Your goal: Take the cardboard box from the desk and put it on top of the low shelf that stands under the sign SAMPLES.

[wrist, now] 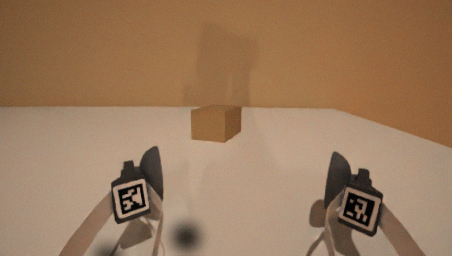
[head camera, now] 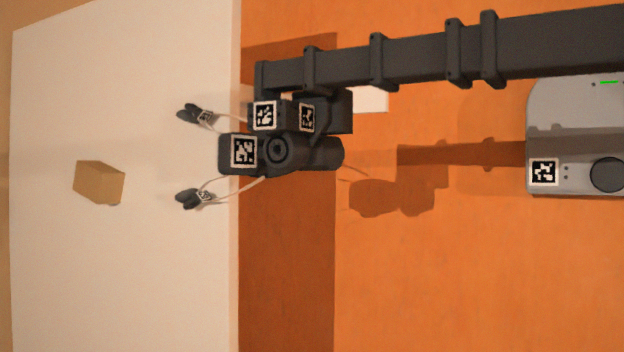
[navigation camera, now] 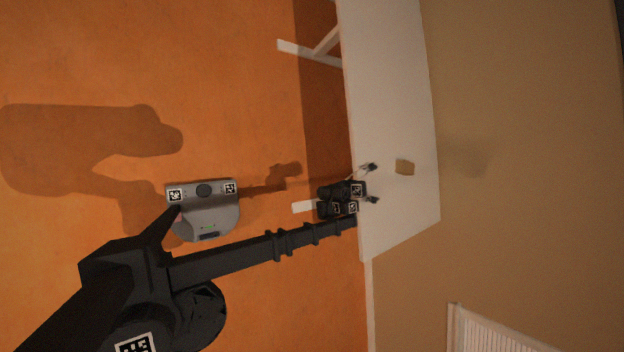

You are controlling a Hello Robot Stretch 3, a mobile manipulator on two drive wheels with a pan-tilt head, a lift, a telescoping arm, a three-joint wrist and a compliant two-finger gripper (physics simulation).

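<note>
The cardboard box is a small brown block on the white desk, near the desk's far edge by the wall. My gripper is open and empty, its fingers spread wide over the front part of the desk and pointing at the box. The box lies beyond the fingertips, apart from them, and in the wrist view it shows between them, a little left of the middle. The low shelf and the sign SAMPLES do not show in these views.
The arm reaches out over the orange floor from the grey base. A tan wall stands behind the desk. A white slatted panel is at the lower right of the navigation view.
</note>
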